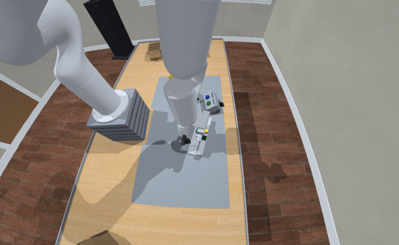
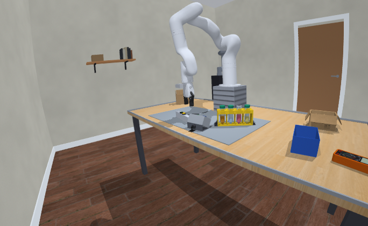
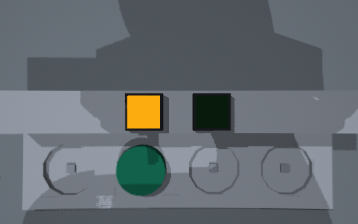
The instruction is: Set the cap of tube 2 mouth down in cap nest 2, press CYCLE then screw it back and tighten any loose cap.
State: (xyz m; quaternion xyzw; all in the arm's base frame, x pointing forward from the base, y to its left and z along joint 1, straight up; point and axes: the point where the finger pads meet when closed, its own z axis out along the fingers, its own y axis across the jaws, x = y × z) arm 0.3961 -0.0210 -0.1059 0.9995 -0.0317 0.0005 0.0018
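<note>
Now: hand 3 cm short of the green cap, 6 cm to the right of it and 9 cm above it. The rest, counted from my hand: green key (6 cm ahead, 22 cm to the left, 4 cm below); key housing (7 cm ahead, 24 cm to the left, 5 cm below); blue key (4 cm ahead, 26 cm to the left, 4 cm below).
</note>
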